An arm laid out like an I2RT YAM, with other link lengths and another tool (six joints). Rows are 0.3 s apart.
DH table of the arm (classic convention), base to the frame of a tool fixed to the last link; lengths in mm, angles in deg. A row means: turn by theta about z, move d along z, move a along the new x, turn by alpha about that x. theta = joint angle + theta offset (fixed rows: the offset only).
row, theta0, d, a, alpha
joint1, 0, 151, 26.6, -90
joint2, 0, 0, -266.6, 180
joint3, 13.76, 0, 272.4, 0
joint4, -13.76, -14.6, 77, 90
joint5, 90, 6.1, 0, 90
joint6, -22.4, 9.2, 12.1, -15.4
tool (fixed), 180, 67.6, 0, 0
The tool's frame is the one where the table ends.
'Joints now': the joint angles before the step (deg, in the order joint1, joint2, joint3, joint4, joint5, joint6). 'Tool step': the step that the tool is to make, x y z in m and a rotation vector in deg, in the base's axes. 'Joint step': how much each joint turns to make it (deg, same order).
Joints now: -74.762, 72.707, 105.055, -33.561, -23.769, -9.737
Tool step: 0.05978, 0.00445, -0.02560, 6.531, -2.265, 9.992
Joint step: 11.061, 1.661, -3.343, 1.638, 0.830, 4.874
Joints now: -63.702, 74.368, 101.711, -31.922, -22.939, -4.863
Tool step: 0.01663, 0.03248, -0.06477, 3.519, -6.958, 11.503
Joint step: 3.278, -12.219, -25.441, 17.201, -8.590, 8.327
